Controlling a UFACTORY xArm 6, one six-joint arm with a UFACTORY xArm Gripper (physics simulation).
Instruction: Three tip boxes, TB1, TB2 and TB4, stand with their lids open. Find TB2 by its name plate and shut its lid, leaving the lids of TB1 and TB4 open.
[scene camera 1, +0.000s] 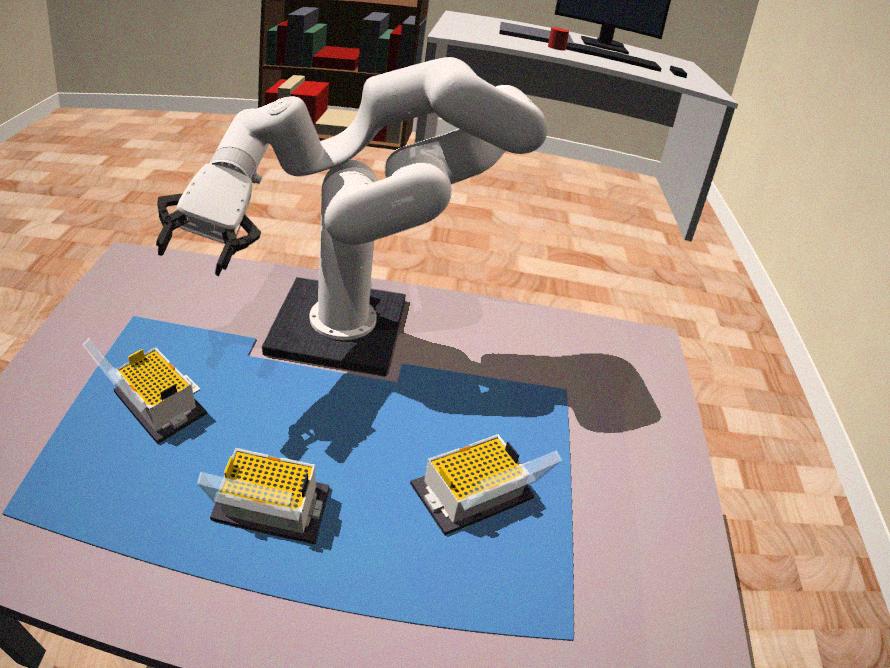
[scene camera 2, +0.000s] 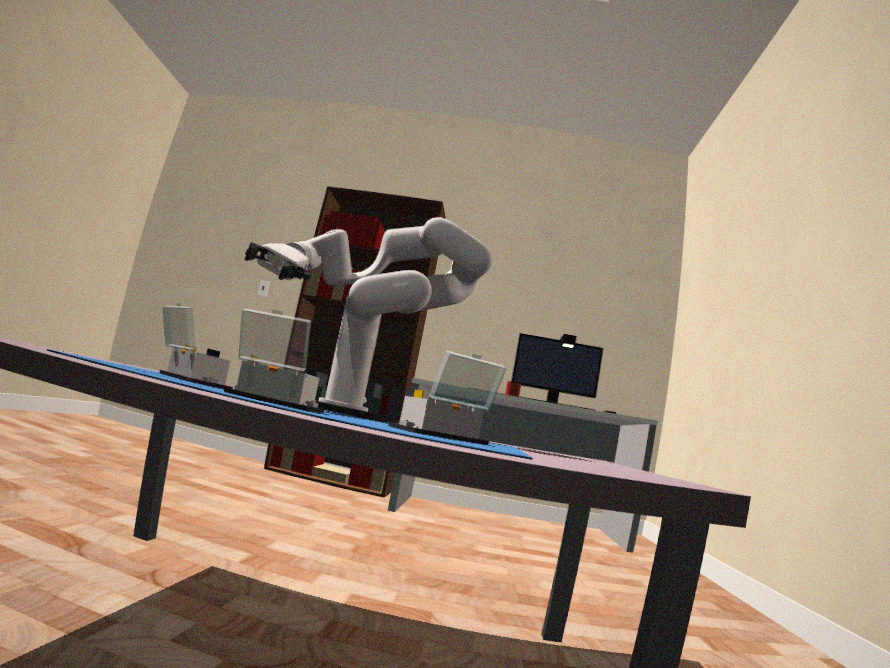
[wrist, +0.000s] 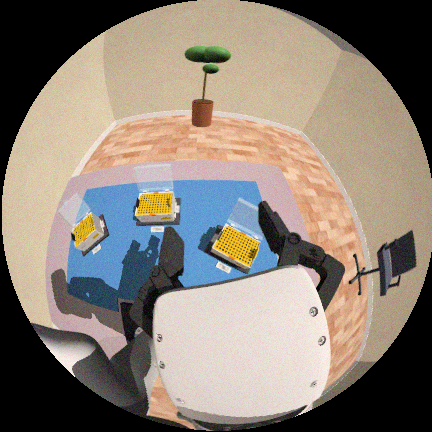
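Seen in the pictures: gripper, fingertip midpoint: (scene camera 1: 188, 260) (scene camera 2: 264, 263) (wrist: 216, 223); arm's base at its link origin: (scene camera 1: 342, 319) (scene camera 2: 343, 406).
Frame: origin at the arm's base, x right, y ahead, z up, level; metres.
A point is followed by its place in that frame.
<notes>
Three white tip boxes with yellow racks and clear lids standing open are on the blue mat. One box (scene camera 1: 155, 384) {x 0.199, y 0.336, z 0.041 m} (wrist: 236, 246) {x 0.209, y 0.322, z 0.042 m} is at the left in scene camera 1 and at the right in the wrist view. The middle box (scene camera 1: 267, 485) {x -0.064, y 0.434, z 0.042 m} (wrist: 156, 206) {x -0.046, y 0.415, z 0.042 m} is nearest scene camera 1. The third box (scene camera 1: 474, 474) {x -0.323, y 0.300, z 0.042 m} (wrist: 88, 232) {x -0.287, y 0.283, z 0.041 m} is at the right there and at the left in the wrist view. Small white name plates (wrist: 223, 267) {x 0.185, y 0.263, z -0.013 m} (wrist: 157, 229) {x -0.043, y 0.358, z -0.013 m} (wrist: 96, 249) {x -0.275, y 0.238, z -0.013 m} lie beside them, their writing too small to read. My gripper (scene camera 1: 189, 261) {x 0.126, y 0.290, z 0.268 m} (wrist: 216, 223) {x 0.126, y 0.290, z 0.268 m} is open and empty, high above the table.
The blue mat (scene camera 1: 402, 575) {x -0.274, y 0.465, z -0.015 m} (wrist: 210, 192) {x 0.118, y 0.537, z -0.015 m} lies on a pinkish table (scene camera 1: 632, 503) {x -0.579, y 0.225, z -0.018 m}. The arm's black base plate (scene camera 1: 287, 337) {x 0.071, y 0.094, z 0.001 m} stands behind the mat. A desk (scene camera 1: 474, 28) with a monitor and a bookshelf (scene camera 2: 386, 192) stand behind the table. The lids rise above their boxes.
</notes>
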